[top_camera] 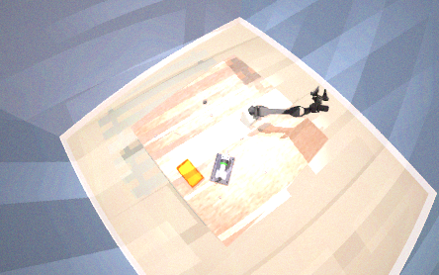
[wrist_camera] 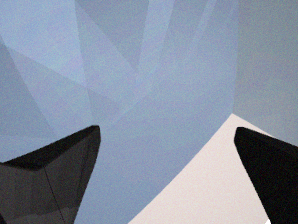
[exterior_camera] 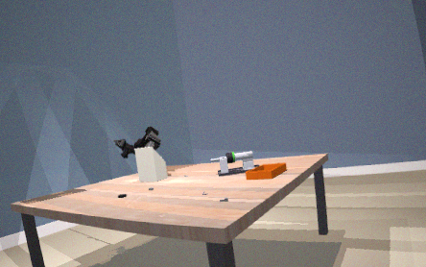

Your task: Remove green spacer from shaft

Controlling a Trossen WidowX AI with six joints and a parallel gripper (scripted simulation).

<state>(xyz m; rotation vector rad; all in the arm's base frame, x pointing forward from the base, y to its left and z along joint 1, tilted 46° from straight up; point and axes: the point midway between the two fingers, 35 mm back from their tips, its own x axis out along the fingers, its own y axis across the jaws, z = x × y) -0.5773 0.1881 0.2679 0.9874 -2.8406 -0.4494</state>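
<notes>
My gripper tip is 106 cm short of the green spacer, 17 cm to the left of it and 17 cm above it. Also, from my gripper tip: orange flat block: 129 cm ahead, 31 cm to the right, 24 cm below; grey shaft: 103 cm ahead, 19 cm to the right, 17 cm below.
</notes>
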